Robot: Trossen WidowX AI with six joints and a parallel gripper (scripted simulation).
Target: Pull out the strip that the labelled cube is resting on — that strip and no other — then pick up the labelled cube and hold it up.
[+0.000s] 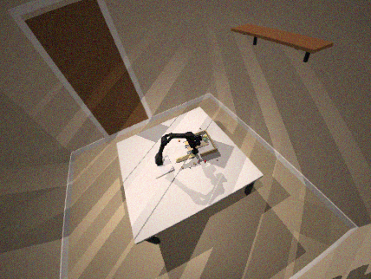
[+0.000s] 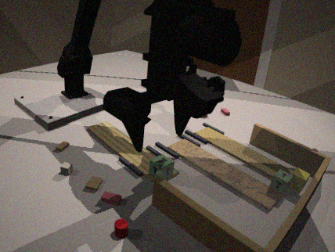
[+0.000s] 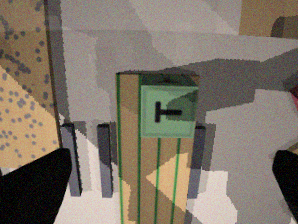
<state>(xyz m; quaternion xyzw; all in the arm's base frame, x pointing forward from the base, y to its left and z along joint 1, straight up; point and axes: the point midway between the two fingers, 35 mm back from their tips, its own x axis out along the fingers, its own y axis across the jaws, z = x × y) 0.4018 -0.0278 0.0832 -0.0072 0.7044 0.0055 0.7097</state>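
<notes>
Now: the grey cube 13 cm to the right of my gripper tip, 10 cm behind it and 6 cm below it.
</notes>
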